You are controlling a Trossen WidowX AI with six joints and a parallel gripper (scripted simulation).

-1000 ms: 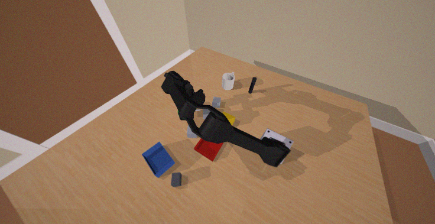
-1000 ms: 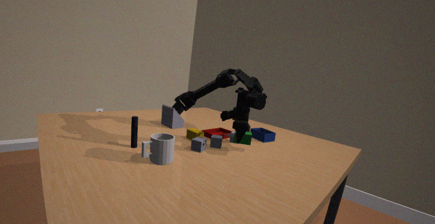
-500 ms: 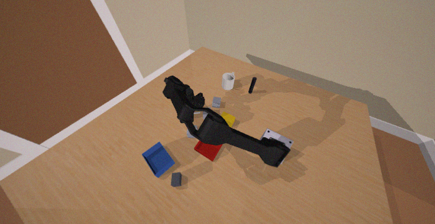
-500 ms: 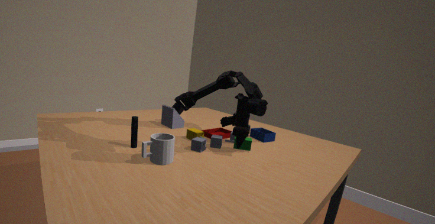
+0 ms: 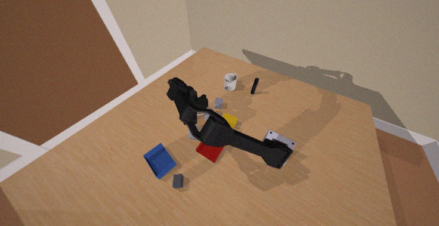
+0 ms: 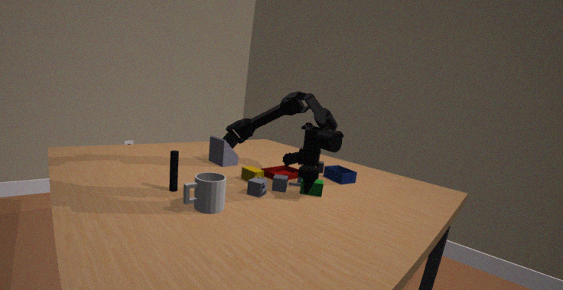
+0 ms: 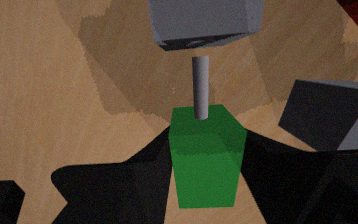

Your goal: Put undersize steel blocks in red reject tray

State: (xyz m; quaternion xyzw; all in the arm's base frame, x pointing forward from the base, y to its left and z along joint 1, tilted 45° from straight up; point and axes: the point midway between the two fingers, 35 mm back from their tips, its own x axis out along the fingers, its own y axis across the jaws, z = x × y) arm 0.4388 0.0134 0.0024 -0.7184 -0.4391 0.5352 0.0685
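Now: gripper tip 70 mm past the steel block, 50 mm to the left of it and 20 mm below it. Round my gripper tip: red reject tray 180 mm behind, 80 mm to the left; yellow gauge 160 mm behind, 70 mm to the right, 10 mm above; green gauge 20 mm above, 10 mm to the right, 10 mm behind.
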